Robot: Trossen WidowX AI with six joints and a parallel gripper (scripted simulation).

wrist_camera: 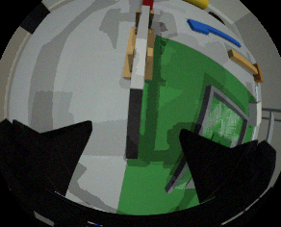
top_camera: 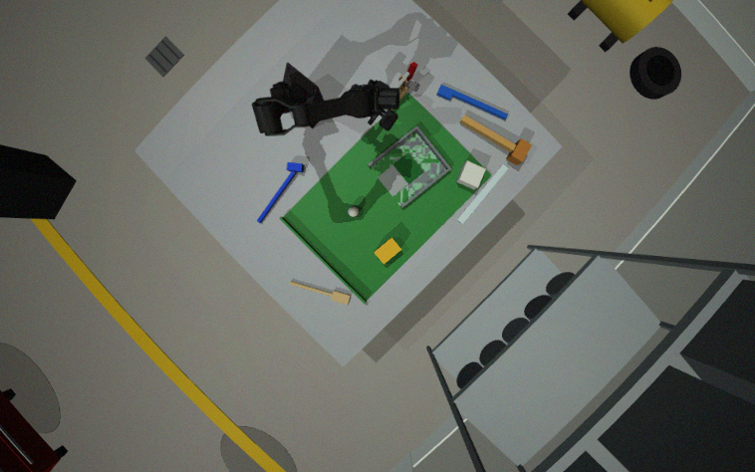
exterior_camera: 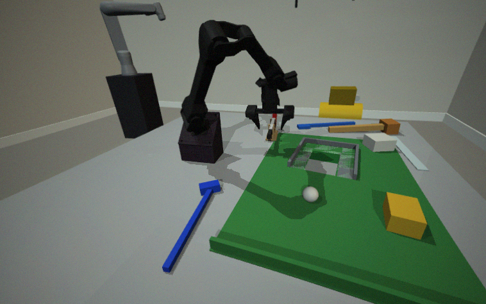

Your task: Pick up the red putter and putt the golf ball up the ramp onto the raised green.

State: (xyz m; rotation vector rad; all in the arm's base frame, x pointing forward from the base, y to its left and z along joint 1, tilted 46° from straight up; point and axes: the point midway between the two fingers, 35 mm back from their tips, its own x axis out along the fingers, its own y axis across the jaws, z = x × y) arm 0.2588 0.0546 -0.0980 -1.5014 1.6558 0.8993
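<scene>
Right now my gripper tip is 110 mm to the right of the red putter and 30 mm above it. From my gripper tip the other things lie so: green mat 210 mm ahead, 220 mm to the right, 80 mm below; then white golf ball 140 mm ahead, 350 mm to the right, 60 mm below; then white block 430 mm ahead, 40 mm to the left, 60 mm below.
</scene>
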